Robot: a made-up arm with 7 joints.
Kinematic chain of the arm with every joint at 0, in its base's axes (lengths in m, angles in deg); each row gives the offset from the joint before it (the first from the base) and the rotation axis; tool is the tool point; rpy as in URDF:
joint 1: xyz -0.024 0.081 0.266 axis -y
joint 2: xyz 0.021 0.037 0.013 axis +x
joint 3: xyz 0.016 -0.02 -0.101 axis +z
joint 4: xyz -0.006 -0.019 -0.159 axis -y
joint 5: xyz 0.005 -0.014 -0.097 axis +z
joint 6: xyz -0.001 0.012 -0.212 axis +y
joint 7: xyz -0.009 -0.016 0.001 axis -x
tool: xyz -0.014 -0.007 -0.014 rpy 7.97 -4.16 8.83
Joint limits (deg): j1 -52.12..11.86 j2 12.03..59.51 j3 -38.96..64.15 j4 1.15..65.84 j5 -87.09..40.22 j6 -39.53..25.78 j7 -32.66..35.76
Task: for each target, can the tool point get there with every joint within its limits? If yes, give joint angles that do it. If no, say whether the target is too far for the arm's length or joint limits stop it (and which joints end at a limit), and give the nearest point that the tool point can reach.
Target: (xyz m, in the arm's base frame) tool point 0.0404 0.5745 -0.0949
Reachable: yes | joints -8.37 54.24 21.19 16.28 -35.37 -27.19 7.54
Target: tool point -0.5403 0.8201 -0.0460
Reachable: no: too far | nearest point -0.3180 0.5679 0.0263 | short by 0.344 m
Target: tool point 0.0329 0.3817 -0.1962
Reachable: yes | joints -26.57 26.36 25.43 51.47 -48.95 -2.47 9.91
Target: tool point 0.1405 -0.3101 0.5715
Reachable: no: joint limits stop it (at a limit: joint 1, joint 2, joint 3, joint 4, joint 5, joint 6, joint 7) | nearest point 0.2654 -0.0352 -0.0972 | short by 0.734 m
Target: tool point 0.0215 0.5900 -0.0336
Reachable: yes | joints -21.53 50.59 52.45 33.84 -52.67 -13.01 29.36
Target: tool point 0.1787 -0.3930 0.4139
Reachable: no: joint limits stop it (at a limit: joint 1, joint 2, joint 3, joint 4, joint 5, joint 6, joint 7) | nearest point 0.2891 -0.0450 -0.0975 | short by 0.628 m
